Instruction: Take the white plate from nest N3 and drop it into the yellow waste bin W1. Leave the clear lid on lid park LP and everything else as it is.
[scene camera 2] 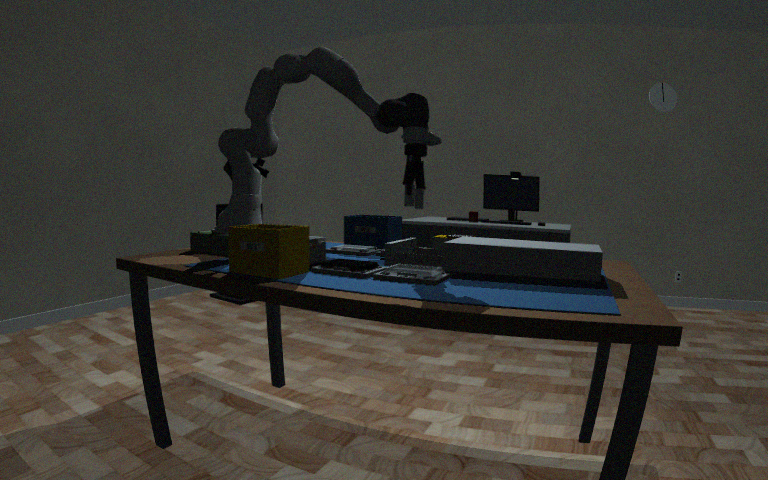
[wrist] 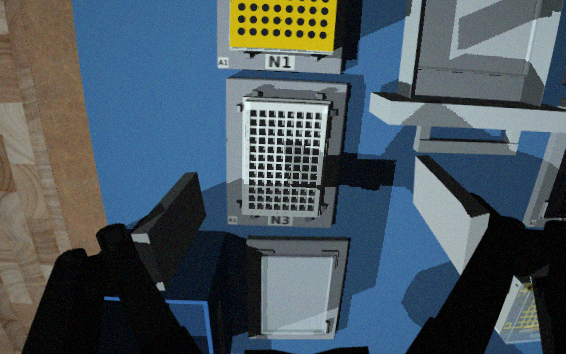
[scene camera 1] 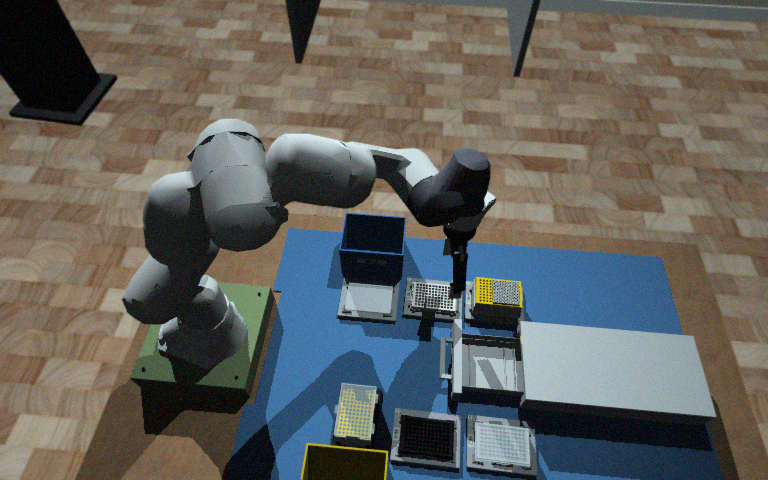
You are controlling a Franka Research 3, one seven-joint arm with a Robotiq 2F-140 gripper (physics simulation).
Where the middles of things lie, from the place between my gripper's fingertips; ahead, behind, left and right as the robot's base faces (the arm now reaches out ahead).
Scene:
My gripper is now 3 cm past the white plate (scene camera 1: 429, 297), 1 cm to the right of it and 14 cm above it. Also, from my hand: clear lid (scene camera 1: 369, 298) (21 cm behind, 3 cm to the right, 15 cm below).

